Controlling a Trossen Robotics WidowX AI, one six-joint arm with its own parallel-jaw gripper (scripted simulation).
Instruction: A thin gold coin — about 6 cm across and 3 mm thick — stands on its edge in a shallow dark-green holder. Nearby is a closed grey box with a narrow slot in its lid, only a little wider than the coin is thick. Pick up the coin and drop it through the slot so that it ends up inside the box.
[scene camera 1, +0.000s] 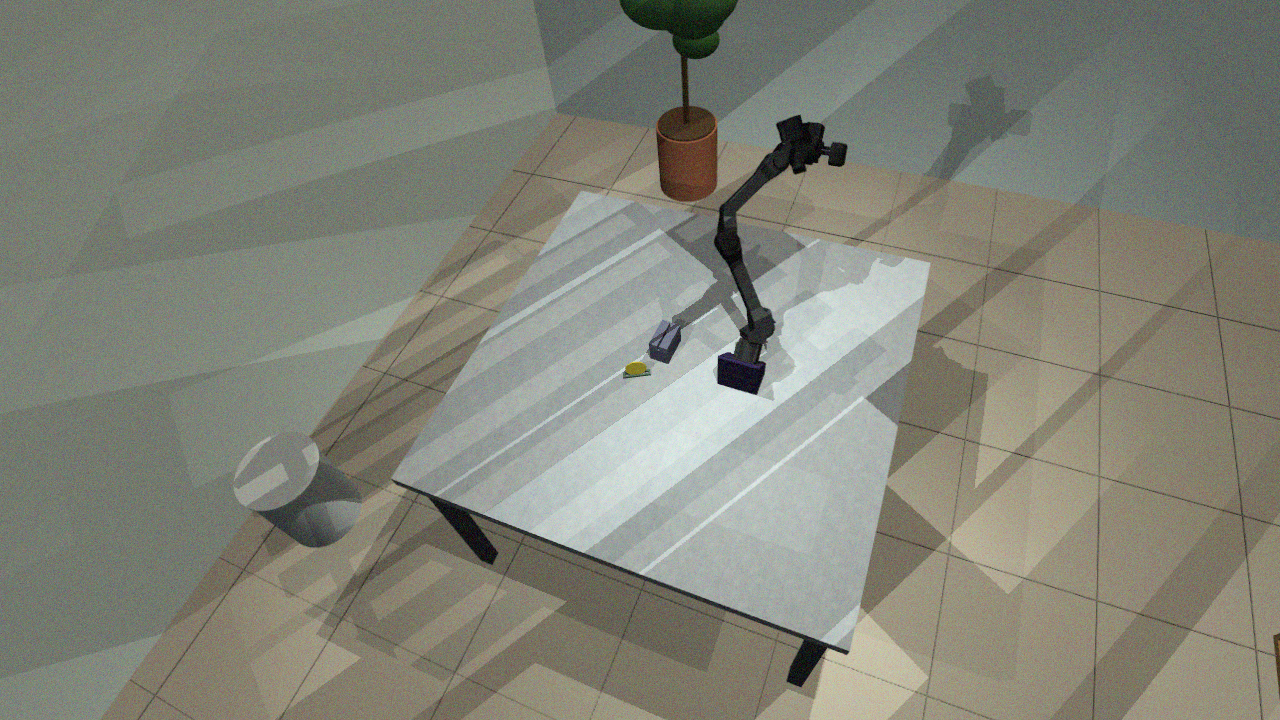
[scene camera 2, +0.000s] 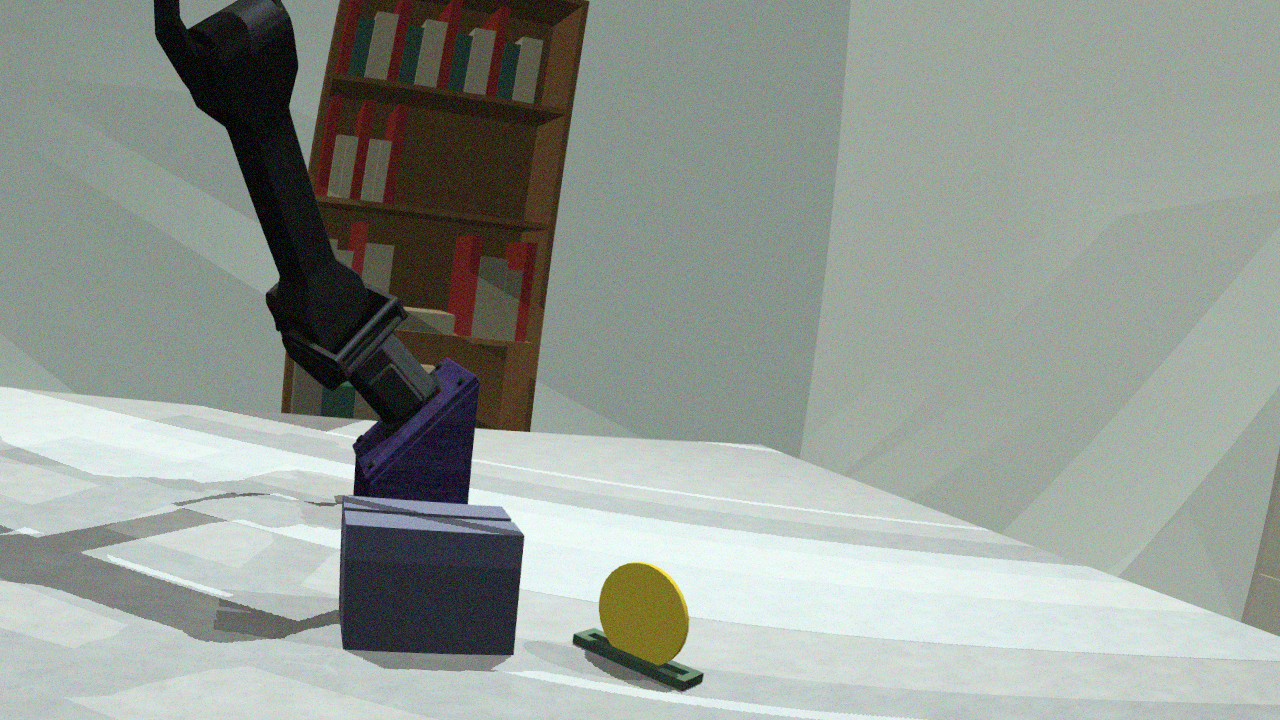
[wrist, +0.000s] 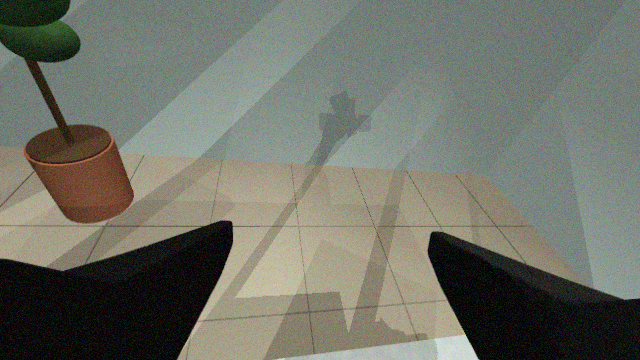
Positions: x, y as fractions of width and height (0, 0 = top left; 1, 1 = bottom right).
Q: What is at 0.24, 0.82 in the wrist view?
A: My gripper.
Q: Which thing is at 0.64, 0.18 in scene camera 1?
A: My gripper.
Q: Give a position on a gold coin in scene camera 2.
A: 0.50, 0.85
